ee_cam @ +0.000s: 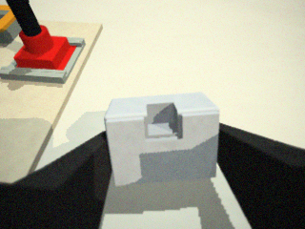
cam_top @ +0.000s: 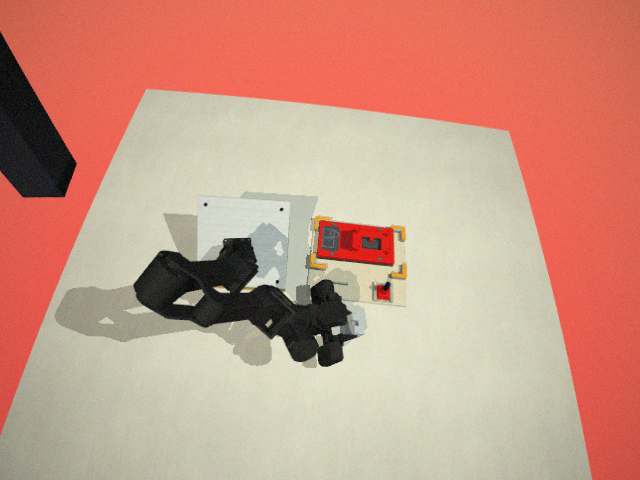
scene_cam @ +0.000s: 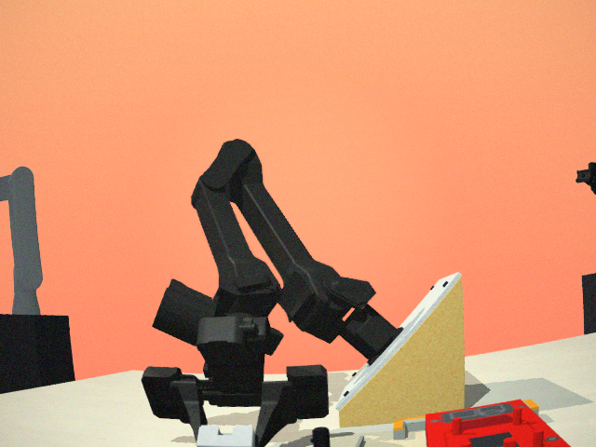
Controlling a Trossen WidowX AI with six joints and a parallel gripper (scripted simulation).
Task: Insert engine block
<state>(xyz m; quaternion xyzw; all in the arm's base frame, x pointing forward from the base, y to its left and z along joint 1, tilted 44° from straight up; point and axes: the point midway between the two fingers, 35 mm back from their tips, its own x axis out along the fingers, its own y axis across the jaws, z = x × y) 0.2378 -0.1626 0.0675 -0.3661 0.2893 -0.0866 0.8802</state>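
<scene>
Right now the engine block is 1 cm above my gripper tip.
</scene>
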